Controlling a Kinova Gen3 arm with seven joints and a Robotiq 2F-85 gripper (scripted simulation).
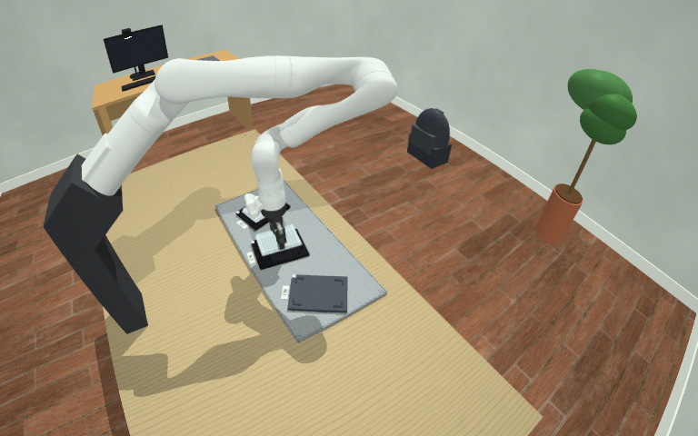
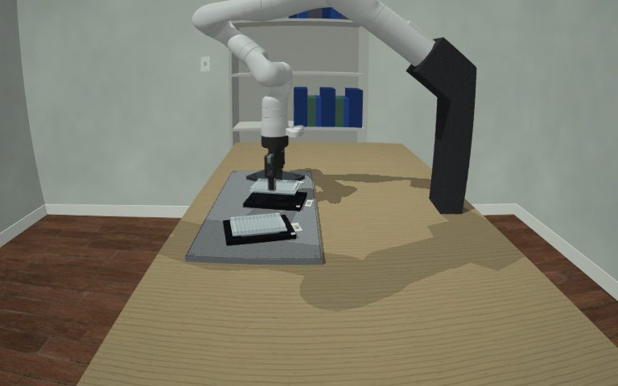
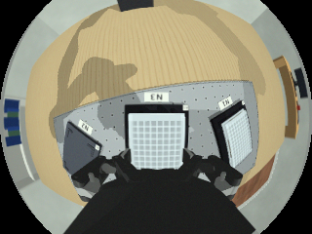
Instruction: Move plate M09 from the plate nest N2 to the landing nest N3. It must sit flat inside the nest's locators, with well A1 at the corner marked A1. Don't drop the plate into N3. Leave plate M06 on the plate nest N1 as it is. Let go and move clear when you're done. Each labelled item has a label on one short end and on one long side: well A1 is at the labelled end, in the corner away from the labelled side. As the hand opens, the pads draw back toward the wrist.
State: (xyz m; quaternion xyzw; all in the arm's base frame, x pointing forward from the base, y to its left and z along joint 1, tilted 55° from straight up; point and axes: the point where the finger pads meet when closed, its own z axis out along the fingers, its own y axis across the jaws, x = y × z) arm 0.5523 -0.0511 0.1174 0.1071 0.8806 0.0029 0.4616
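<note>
Right now the black landing nest is 5 cm below my hand. Also, from my hand: plate nest N2: 21 cm to the right, 5 cm below, 2 cm behind; then plate: 1 cm below; then nest label: 15 cm to the right, 9 cm behind, 6 cm below.
</note>
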